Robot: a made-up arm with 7 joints. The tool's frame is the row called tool.
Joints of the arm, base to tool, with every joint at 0 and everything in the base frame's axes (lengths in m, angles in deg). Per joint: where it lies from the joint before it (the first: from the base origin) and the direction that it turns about. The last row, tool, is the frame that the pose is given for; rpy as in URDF.
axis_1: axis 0 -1 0 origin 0.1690 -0.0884 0.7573
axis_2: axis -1 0 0 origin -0.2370 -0.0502 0.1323
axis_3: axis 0 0 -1 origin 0.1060 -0.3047 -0.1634
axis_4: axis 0 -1 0 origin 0.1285 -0.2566 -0.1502
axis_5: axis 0 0 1 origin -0.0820 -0.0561 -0.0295
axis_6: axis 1 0 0 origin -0.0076 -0.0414 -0.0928
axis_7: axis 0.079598 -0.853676 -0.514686 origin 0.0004 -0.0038 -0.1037
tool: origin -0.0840 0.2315 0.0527 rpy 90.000 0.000 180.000
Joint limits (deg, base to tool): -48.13..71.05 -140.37..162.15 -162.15..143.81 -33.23..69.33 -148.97..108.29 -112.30..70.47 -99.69..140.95
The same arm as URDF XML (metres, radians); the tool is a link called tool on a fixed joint. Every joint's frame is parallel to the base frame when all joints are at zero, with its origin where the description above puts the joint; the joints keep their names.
<robot name="arm">
  <link name="base"/>
  <link name="link1"/>
  <link name="link2"/>
  <link name="link3"/>
  <link name="link4"/>
  <link name="link5"/>
  <link name="link6"/>
  <link name="link7"/>
  <link name="tool"/>
  <joint name="axis_1" type="revolute">
    <parent link="base"/>
    <child link="link1"/>
    <origin xyz="0.1690 -0.0884 0.7573"/>
    <axis xyz="0 -1 0"/>
    <limit lower="-0.8400" upper="1.2401"/>
  </joint>
  <joint name="axis_2" type="revolute">
    <parent link="link1"/>
    <child link="link2"/>
    <origin xyz="-0.2370 -0.0502 0.1323"/>
    <axis xyz="-1 0 0"/>
    <limit lower="-2.4499" upper="2.8301"/>
  </joint>
  <joint name="axis_3" type="revolute">
    <parent link="link2"/>
    <child link="link3"/>
    <origin xyz="0.1060 -0.3047 -0.1634"/>
    <axis xyz="0 0 -1"/>
    <limit lower="-2.8301" upper="2.5100"/>
  </joint>
  <joint name="axis_4" type="revolute">
    <parent link="link3"/>
    <child link="link4"/>
    <origin xyz="0.1285 -0.2566 -0.1502"/>
    <axis xyz="0 -1 0"/>
    <limit lower="-0.5800" upper="1.2100"/>
  </joint>
  <joint name="axis_5" type="revolute">
    <parent link="link4"/>
    <child link="link5"/>
    <origin xyz="-0.0820 -0.0561 -0.0295"/>
    <axis xyz="0 0 1"/>
    <limit lower="-2.6000" upper="1.8900"/>
  </joint>
  <joint name="axis_6" type="revolute">
    <parent link="link5"/>
    <child link="link6"/>
    <origin xyz="-0.0076 -0.0414 -0.0928"/>
    <axis xyz="1 0 0"/>
    <limit lower="-1.9600" upper="1.2299"/>
  </joint>
  <joint name="axis_7" type="revolute">
    <parent link="link6"/>
    <child link="link7"/>
    <origin xyz="0.0004 -0.0038 -0.1037"/>
    <axis xyz="0.079598 -0.853676 -0.514686"/>
    <limit lower="-1.7399" upper="2.4600"/>
  </joint>
  <joint name="tool_joint" type="fixed">
    <parent link="link7"/>
    <child link="tool"/>
    <origin xyz="-0.0840 0.2315 0.0527" rpy="1.5708 0.0000 3.1416"/>
  </joint>
</robot>

